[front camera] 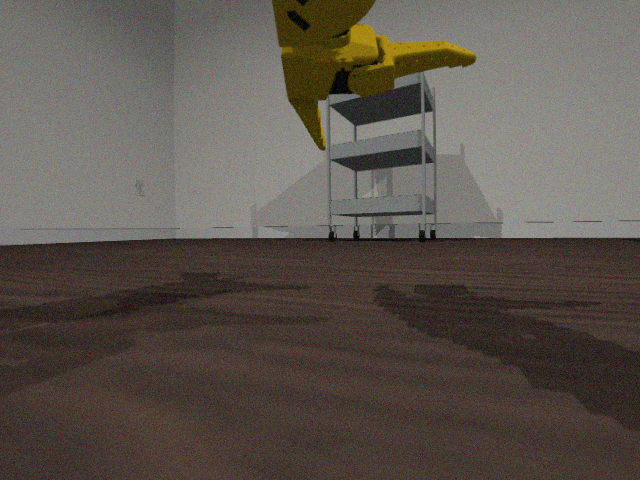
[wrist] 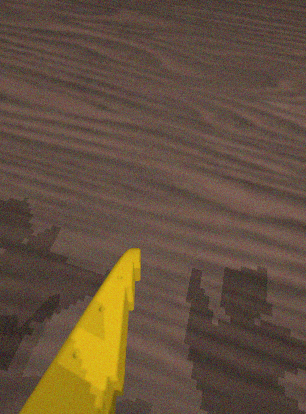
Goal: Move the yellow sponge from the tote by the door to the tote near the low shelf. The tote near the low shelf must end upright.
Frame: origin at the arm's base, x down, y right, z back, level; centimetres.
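Seen in the pictures: hand, its tool point: [front camera: 325,145] [wrist: 140,260].
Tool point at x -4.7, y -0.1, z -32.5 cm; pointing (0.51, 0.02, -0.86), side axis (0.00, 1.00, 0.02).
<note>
A point is followed by its place in that frame.
My gripper [front camera: 400,103] is open wide, its two yellow jaws far apart in the upper middle of the front camera view. One jaw points down and the other points to the right, with no thing between them. In the wrist view one notched yellow jaw shows at the lower left, over the brown floor, and the moving jaw is out of the picture. The yellow sponge, the tote by the door, the tote near the low shelf and the low shelf do not show in either view.
A grey three-tier wheeled cart [front camera: 376,205] @(x -7.2, y 22.0, z -131.6 cm) stands by the back wall [front camera: 558,129] @(x -49.7, y 125.9, z -156.6 cm), partly behind the gripper in the front camera view. A wall corner and a wall outlet [front camera: 139,188] @(x -30.4, y -143.3, z -214.6 cm) are at the left. Shadows of the arm lie on the brown floor [front camera: 310,392] @(x 9.0, y -0.7, z -14.3 cm) [wrist: 150,125] @(x 9.0, y 1.4, z -54.7 cm).
</note>
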